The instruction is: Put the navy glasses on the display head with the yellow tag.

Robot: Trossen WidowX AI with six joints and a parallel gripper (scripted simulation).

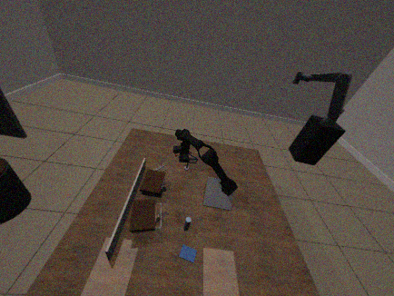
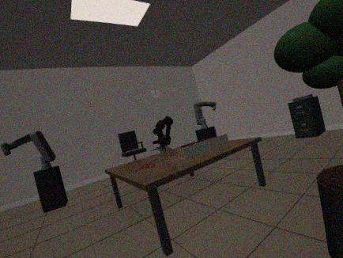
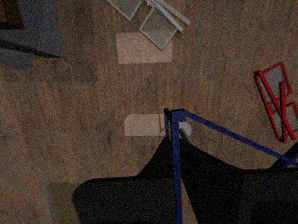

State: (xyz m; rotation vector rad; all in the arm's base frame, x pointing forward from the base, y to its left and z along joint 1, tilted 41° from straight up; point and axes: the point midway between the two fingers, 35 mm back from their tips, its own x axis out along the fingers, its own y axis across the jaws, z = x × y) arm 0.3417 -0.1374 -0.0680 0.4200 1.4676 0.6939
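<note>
My gripper tip is now 9 cm above the round base, 4 cm to the left of it and 4 cm past it. From my gripper tip the other things lie so: grey panel: 35 cm to the left, 24 cm ahead, 6 cm below; blue square: 55 cm to the left, 15 cm behind, 12 cm below.
</note>
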